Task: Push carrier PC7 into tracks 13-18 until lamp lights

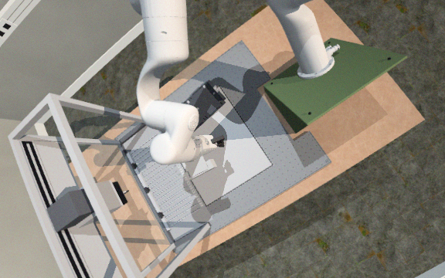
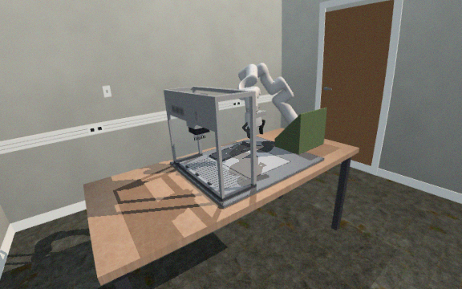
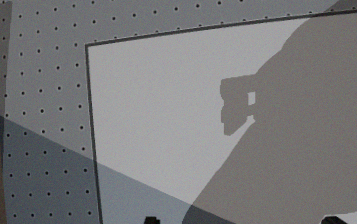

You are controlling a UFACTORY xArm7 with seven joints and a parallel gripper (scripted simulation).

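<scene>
My gripper is now 4 cm short of the carrier PC7, 21 cm to the left of it and 15 cm above it.
</scene>
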